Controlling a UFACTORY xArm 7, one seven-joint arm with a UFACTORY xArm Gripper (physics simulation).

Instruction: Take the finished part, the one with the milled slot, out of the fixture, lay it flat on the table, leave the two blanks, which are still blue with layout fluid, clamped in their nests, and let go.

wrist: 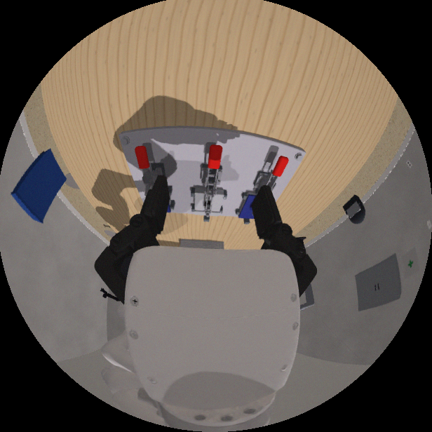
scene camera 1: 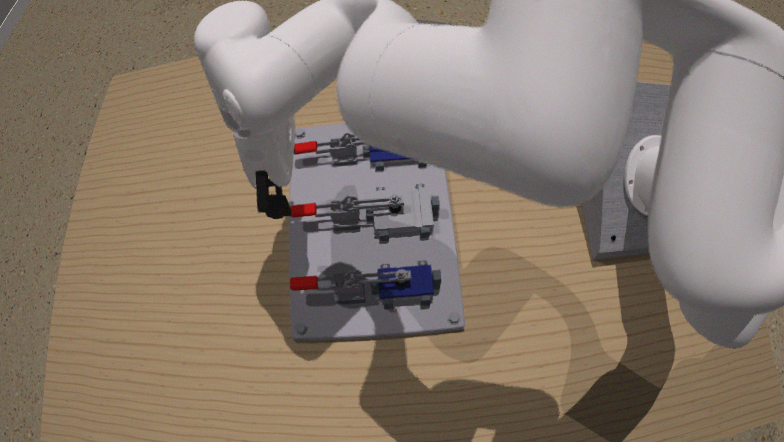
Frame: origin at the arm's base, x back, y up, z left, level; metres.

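Seen in the pictures: gripper, fingertip midpoint: [scene camera 1: 281,182].
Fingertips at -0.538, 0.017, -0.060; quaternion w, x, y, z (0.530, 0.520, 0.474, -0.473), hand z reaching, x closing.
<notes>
A point is followed by its place in that frame, as x, y, z.
The finished part [scene camera 1: 410,220] @[-0.379, -0.081, -0.029], bare grey with a slot across it, lies in the middle nest of the fixture plate [scene camera 1: 351,323] @[-0.479, -0.102, 0.099] [wrist: 187,135]. The middle toggle clamp's arm reaches over it, its tip on top. In the wrist view the part is hard to make out behind the clamp. One blue blank [scene camera 1: 418,286] @[-0.385, -0.076, 0.069] sits under its clamp in the near nest; the other blank [scene camera 1: 387,155] @[-0.393, -0.086, -0.143] [wrist: 246,207] sits in the far nest, partly hidden by the arm in the scene view. My gripper [scene camera 1: 277,208] [wrist: 213,189] is open and empty, by the outer end of the middle red handle [scene camera 1: 303,209] @[-0.521, -0.061, -0.060] [wrist: 215,156].
The near red handle [scene camera 1: 303,283] @[-0.531, -0.056, 0.050] [wrist: 142,157] and far red handle [scene camera 1: 305,147] @[-0.512, -0.066, -0.168] [wrist: 280,166] flank the middle one. The wooden table [scene camera 1: 164,274] @[-0.779, -0.117, -0.017] [wrist: 215,60] extends around the plate. The robot's base block [scene camera 1: 609,219] @[-0.091, -0.046, 0.037] stands right of the plate. The arm spans above the far side.
</notes>
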